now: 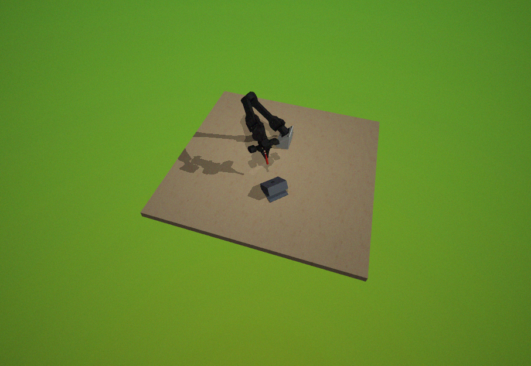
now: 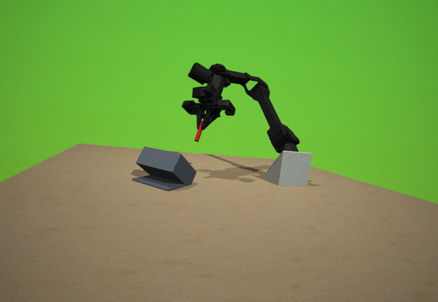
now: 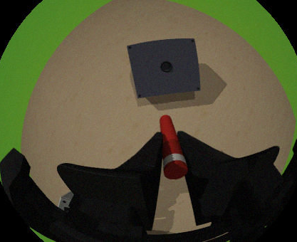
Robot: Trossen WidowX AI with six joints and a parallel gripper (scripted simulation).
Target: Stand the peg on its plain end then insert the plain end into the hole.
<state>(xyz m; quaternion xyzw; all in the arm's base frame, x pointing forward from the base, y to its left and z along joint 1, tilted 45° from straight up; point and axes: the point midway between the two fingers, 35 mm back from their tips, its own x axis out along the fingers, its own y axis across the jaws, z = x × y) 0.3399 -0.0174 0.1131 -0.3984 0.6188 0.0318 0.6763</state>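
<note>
Right now my gripper tip is 12 cm short of the panel, 7 cm to the right of it and 12 cm above it. The rest, counted from my gripper tip: flat base plate: 13 cm ahead, 8 cm to the left, 16 cm below; then red peg: 1 cm behind, 1 cm to the right, 1 cm above.
</note>
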